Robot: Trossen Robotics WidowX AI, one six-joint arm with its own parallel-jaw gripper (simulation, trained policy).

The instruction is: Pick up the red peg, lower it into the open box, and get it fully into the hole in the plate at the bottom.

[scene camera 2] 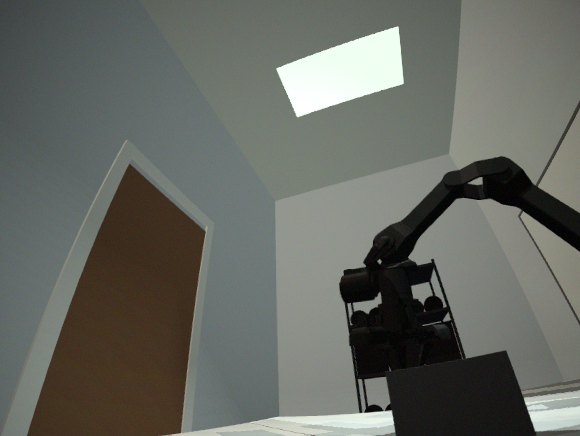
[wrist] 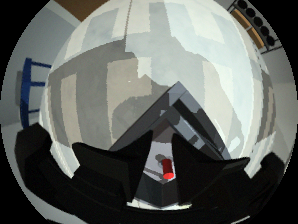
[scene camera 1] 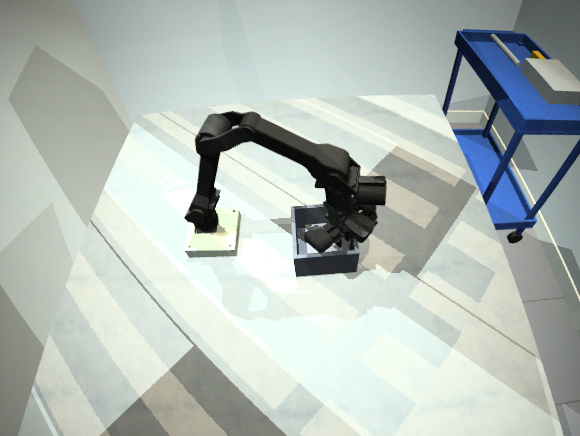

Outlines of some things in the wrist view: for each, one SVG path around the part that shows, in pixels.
My gripper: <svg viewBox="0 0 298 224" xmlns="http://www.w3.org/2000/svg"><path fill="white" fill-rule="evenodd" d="M13 149L25 188L86 224L249 224L285 175L285 161L274 152L259 161L261 169L250 180L243 171L250 157L210 159L173 133L178 206L193 205L192 208L134 208L126 202L133 202L152 147L153 131L145 132L117 152L73 143L73 153L80 165L72 179L57 165L51 153L51 133L39 123L20 129Z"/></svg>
A dark box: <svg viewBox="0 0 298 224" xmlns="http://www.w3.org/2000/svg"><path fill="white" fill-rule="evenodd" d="M142 172L140 184L137 186L137 193L134 194L134 200L144 202L146 205L154 206L154 208L161 210L178 204L176 179L169 181L169 183L161 184ZM231 159L220 133L218 133L217 128L214 128L213 121L210 121L204 109L197 103L196 97L190 95L189 91L186 91L180 80L172 85L168 91L165 91L164 95L158 97L134 121L132 128L129 128L117 140L117 143L114 143L108 149L108 151L117 152L118 149L128 147L130 143L136 141L145 132L153 131L158 124L168 119L169 123L174 125L178 132L184 135L185 139L188 139L189 144L194 145L194 148L200 149L210 159Z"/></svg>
A pale plate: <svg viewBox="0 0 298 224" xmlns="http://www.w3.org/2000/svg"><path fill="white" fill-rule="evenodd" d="M168 119L165 119L153 129L152 147L150 147L144 169L146 175L161 184L166 184L176 179L176 176L170 180L162 176L164 175L162 160L170 159L173 171L176 169L173 165L173 133L182 136L182 139L189 143L188 139L185 139L184 135L181 135L178 129L169 123Z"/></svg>
